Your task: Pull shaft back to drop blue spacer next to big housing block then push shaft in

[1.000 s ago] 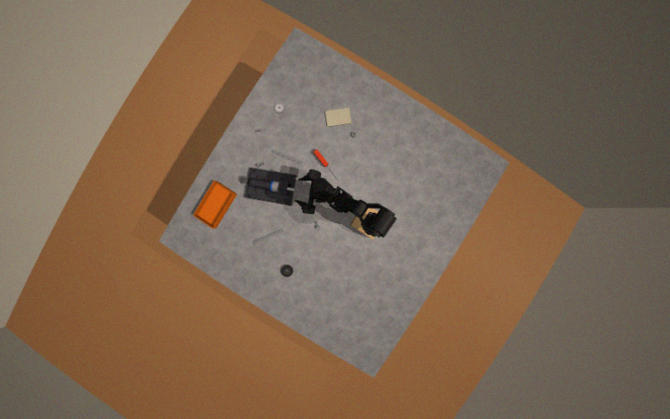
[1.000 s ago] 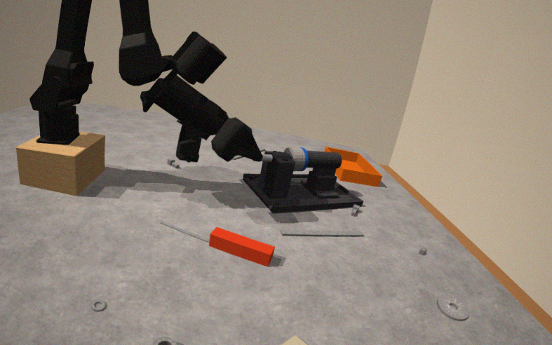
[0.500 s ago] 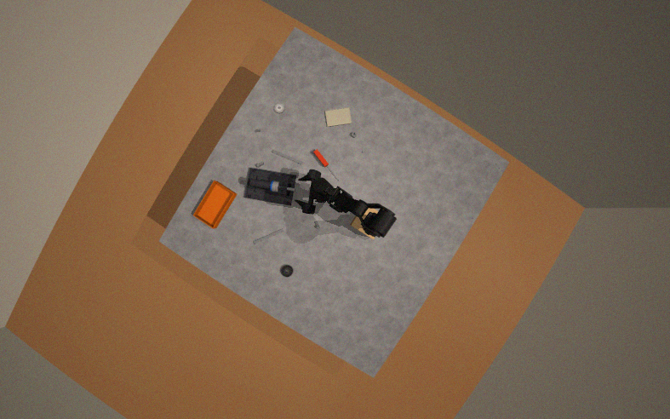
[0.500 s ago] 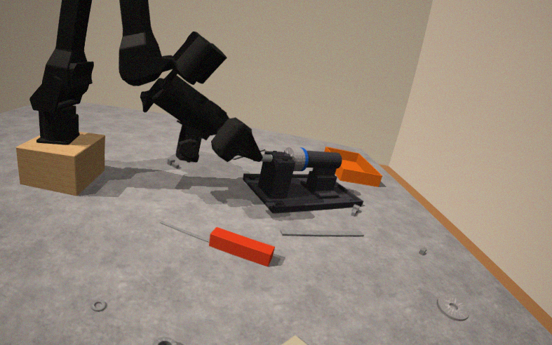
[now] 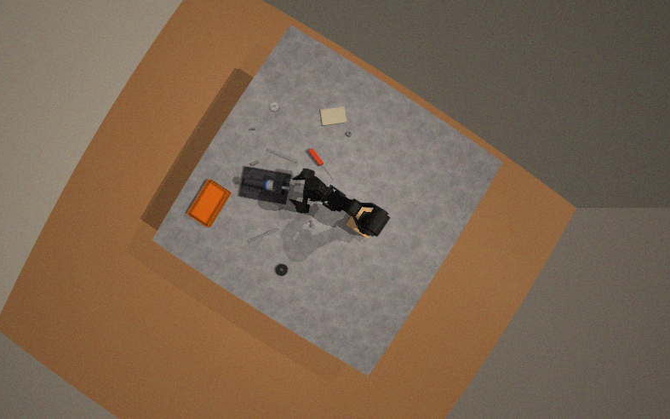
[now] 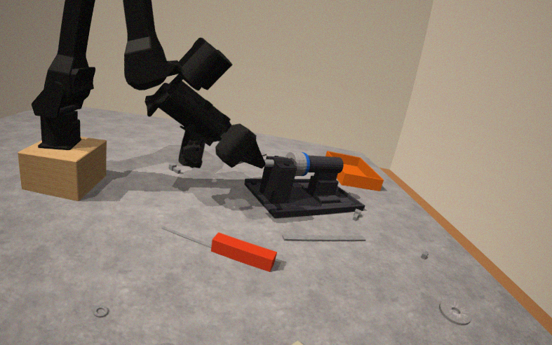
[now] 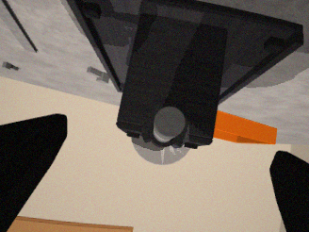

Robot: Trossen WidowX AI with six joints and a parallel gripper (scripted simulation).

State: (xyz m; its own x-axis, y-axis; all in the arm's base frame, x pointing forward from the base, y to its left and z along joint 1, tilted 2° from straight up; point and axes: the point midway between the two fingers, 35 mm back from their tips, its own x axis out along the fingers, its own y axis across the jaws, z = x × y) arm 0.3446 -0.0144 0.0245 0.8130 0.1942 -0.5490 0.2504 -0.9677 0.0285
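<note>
My gripper tip is 80 mm short of the grey shaft, 20 mm to the right of it and 10 mm above it. The rest, counted from my gripper tip: blue spacer: 110 mm ahead, 20 mm to the left, 10 mm below; then grey spacer: 90 mm ahead, 20 mm to the left, 10 mm below; then red-handled screwdriver: 170 mm to the right, 80 mm below, 70 mm behind.
</note>
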